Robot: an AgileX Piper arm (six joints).
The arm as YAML. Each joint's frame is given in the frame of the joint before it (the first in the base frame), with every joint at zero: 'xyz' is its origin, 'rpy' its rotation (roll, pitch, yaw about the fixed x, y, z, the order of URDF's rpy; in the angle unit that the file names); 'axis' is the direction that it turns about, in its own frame. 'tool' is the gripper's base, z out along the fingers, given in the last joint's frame.
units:
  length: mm
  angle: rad
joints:
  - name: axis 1
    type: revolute
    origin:
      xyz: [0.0, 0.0, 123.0]
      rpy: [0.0, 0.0, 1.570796]
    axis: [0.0, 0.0, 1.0]
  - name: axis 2
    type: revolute
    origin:
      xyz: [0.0, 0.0, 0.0]
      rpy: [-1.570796, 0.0, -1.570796]
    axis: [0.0, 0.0, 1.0]
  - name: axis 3
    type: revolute
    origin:
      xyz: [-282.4, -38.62, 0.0]
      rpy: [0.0, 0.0, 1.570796]
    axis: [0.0, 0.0, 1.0]
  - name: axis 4
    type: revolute
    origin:
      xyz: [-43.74, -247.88, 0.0]
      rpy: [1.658, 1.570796, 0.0]
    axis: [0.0, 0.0, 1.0]
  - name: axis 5
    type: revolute
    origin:
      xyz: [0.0, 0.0, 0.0]
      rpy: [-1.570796, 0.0, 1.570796]
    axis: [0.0, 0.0, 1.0]
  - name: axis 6
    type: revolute
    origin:
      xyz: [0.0, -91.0, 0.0]
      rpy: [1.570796, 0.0, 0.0]
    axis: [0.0, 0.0, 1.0]
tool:
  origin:
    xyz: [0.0, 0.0, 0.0]
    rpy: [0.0, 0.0, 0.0]
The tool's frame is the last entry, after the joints.
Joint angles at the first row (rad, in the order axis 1, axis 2, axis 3, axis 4, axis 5, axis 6):
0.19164, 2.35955, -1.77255, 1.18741, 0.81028, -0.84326
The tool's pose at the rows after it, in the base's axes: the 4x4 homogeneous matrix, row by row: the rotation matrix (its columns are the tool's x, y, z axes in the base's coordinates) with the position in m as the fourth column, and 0 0 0 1 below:
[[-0.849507, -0.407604, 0.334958, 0.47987], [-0.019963, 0.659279, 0.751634, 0.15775], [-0.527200, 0.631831, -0.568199, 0.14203], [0, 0, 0, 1]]
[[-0.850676, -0.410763, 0.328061, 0.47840], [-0.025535, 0.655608, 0.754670, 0.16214], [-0.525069, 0.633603, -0.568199, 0.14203], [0, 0, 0, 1]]
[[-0.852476, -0.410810, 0.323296, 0.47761], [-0.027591, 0.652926, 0.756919, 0.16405], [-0.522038, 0.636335, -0.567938, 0.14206], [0, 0, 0, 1]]
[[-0.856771, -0.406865, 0.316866, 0.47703], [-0.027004, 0.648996, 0.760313, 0.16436], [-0.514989, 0.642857, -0.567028, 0.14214], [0, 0, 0, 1]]
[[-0.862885, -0.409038, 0.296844, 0.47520], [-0.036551, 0.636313, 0.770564, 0.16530], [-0.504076, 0.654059, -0.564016, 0.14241], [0, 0, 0, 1]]
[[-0.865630, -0.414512, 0.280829, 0.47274], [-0.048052, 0.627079, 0.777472, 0.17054], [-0.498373, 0.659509, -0.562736, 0.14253], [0, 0, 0, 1]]
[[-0.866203, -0.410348, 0.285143, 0.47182], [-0.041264, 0.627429, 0.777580, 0.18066], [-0.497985, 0.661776, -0.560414, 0.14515], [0, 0, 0, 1]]
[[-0.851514, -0.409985, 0.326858, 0.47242], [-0.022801, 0.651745, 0.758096, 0.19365], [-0.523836, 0.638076, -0.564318, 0.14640], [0, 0, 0, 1]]
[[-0.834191, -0.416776, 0.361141, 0.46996], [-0.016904, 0.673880, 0.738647, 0.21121], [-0.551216, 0.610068, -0.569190, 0.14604], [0, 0, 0, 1]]
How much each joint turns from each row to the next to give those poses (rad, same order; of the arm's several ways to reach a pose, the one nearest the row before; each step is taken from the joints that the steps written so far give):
0.00463, 0.00001, 0.00000, 0.00001, -0.00001, 0.00042
0.00916, -0.00002, 0.00004, 0.00001, -0.00001, 0.00335
0.00381, 0.00000, -0.00003, -0.00002, 0.00217, 0.00351
0.00000, 0.00003, -0.00003, -0.00001, 0.00733, 0.00666
0.00001, -0.00002, 0.00005, 0.00003, 0.02267, 0.00341
0.01030, 0.00000, -0.00002, -0.00002, 0.00905, 0.00343
0.02212, -0.00002, -0.01038, 0.00000, -0.01767, 0.02437
0.03283, 0.00001, -0.00693, 0.00002, -0.07053, 0.01205
0.04373, 0.00103, -0.00240, -0.00221, -0.07502, 0.00695

